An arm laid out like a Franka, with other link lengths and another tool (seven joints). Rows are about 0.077 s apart.
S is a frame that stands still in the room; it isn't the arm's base.
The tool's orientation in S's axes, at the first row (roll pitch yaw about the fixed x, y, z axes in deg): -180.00 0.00 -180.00
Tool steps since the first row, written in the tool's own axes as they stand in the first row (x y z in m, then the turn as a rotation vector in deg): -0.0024 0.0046 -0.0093 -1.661 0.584 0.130; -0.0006 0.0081 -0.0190 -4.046 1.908 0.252; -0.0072 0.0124 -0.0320 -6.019 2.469 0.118; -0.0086 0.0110 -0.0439 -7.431 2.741 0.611; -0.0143 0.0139 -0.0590 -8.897 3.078 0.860; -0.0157 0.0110 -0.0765 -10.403 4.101 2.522; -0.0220 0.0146 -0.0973 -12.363 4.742 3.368; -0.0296 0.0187 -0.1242 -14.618 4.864 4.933; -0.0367 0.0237 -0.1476 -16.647 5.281 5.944; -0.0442 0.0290 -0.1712 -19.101 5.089 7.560; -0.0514 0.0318 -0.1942 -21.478 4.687 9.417; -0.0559 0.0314 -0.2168 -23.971 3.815 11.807; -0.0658 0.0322 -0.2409 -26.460 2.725 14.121
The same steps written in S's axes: 0.0024 0.0046 0.0093 1.661 0.584 -0.130; 0.0006 0.0081 0.0190 4.046 1.908 -0.252; 0.0072 0.0124 0.0320 6.019 2.469 -0.118; 0.0086 0.0110 0.0439 7.431 2.741 -0.611; 0.0143 0.0139 0.0590 8.897 3.078 -0.860; 0.0157 0.0110 0.0765 10.403 4.101 -2.522; 0.0220 0.0146 0.0973 12.363 4.742 -3.368; 0.0296 0.0187 0.1242 14.618 4.864 -4.933; 0.0367 0.0237 0.1476 16.647 5.281 -5.944; 0.0442 0.0290 0.1712 19.101 5.089 -7.560; 0.0514 0.0318 0.1942 21.478 4.687 -9.417; 0.0559 0.0314 0.2168 23.971 3.815 -11.807; 0.0658 0.0322 0.2409 26.460 2.725 -14.121
